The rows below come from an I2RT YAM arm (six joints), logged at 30 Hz.
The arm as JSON. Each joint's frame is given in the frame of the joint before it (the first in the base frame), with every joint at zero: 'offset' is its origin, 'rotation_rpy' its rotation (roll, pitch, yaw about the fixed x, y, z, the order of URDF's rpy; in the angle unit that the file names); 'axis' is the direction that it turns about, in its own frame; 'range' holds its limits. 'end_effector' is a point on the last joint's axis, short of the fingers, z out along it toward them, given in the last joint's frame.
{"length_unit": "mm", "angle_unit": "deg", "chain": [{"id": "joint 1", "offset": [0.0, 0.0, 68.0], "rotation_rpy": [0.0, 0.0, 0.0], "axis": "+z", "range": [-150.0, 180.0]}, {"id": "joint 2", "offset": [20.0, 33.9, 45.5], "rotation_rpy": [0.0, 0.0, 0.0], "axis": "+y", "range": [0.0, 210.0]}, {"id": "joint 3", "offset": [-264.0, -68.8, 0.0], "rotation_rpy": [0.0, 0.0, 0.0], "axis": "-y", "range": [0.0, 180.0]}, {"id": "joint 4", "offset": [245.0, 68.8, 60.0], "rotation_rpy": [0.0, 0.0, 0.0], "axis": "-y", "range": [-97.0, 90.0]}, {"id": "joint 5", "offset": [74.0, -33.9, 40.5], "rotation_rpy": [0.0, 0.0, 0.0], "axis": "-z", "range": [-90.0, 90.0]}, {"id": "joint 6", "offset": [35.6, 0.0, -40.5], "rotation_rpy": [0.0, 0.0, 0.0], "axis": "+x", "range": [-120.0, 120.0]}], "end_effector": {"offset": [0.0, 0.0, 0.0], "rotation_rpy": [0.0, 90.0, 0.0]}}
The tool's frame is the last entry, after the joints.
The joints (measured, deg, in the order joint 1, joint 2, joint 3, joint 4, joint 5, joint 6), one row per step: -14.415, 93.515, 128.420, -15.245, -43.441, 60.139; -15.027, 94.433, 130.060, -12.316, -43.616, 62.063; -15.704, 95.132, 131.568, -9.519, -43.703, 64.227; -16.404, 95.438, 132.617, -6.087, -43.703, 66.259; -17.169, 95.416, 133.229, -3.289, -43.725, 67.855; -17.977, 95.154, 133.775, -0.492, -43.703, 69.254; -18.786, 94.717, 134.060, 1.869, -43.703, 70.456; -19.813, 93.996, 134.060, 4.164, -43.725, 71.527; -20.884, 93.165, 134.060, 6.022, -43.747, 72.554; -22.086, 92.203, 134.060, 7.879, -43.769, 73.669; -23.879, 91.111, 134.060, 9.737, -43.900, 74.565; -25.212, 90.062, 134.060, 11.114, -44.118, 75.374; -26.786, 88.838, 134.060, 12.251, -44.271, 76.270; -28.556, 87.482, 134.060, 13.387, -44.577, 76.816; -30.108, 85.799, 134.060, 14.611, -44.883, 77.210; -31.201, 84.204, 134.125, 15.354, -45.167, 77.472; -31.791, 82.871, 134.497, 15.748, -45.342, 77.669; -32.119, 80.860, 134.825, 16.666, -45.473, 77.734; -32.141, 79.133, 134.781, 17.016, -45.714, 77.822
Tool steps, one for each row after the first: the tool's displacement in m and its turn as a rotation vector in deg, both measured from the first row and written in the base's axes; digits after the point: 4 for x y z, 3 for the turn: -0.0011, -0.0029, 0.0077, 0.602, -2.563, 0.062; -0.0039, -0.0057, 0.0154, 1.374, -4.965, 0.124; -0.0090, -0.0079, 0.0237, 1.840, -7.984, 0.152; -0.0151, -0.0101, 0.0305, 2.073, -10.492, 0.054; -0.0233, -0.0117, 0.0378, 2.045, -13.261, -0.121; -0.0317, -0.0129, 0.0440, 1.944, -15.613, -0.324; -0.0418, -0.0144, 0.0500, 1.658, -17.953, -0.736; -0.0525, -0.0154, 0.0557, 1.375, -19.992, -1.195; -0.0647, -0.0161, 0.0616, 1.032, -22.097, -1.705; -0.0788, -0.0179, 0.0676, 0.210, -24.380, -2.758; -0.0914, -0.0176, 0.0725, -0.518, -26.161, -3.348; -0.1055, -0.0169, 0.0775, -1.234, -27.836, -4.171; -0.1209, -0.0153, 0.0825, -2.492, -29.703, -5.199; -0.1389, -0.0105, 0.0879, -4.072, -31.971, -6.026; -0.1551, -0.0042, 0.0923, -5.454, -33.833, -6.524; -0.1694, 0.0030, 0.0962, -6.566, -35.498, -6.663; -0.1899, 0.0151, 0.1009, -8.234, -38.260, -6.508; -0.2051, 0.0247, 0.1033, -9.299, -39.899, -6.113
